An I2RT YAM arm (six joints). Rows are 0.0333 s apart.
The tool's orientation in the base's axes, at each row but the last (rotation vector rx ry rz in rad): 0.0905 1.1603 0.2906; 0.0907 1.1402 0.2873; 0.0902 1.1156 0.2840; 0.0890 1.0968 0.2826; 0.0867 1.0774 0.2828
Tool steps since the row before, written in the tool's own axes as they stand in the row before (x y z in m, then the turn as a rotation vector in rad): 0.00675 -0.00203 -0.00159 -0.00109 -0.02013 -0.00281; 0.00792 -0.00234 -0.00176 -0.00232 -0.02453 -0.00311; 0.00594 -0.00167 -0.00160 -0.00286 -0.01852 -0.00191; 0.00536 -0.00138 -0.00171 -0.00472 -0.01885 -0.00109; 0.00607 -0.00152 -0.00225 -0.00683 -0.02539 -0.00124
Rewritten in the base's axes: 0.00139 -0.00023 -0.00709 0.00064 -0.01982 -0.00458; 0.00188 -0.00023 -0.00823 0.00069 -0.02440 -0.00457; 0.00129 -0.00011 -0.00624 0.00046 -0.01869 -0.00229; 0.00101 0.00000 -0.00570 0.00046 -0.01945 -0.00038; 0.00099 0.00002 -0.00658 0.00061 -0.02631 0.00000
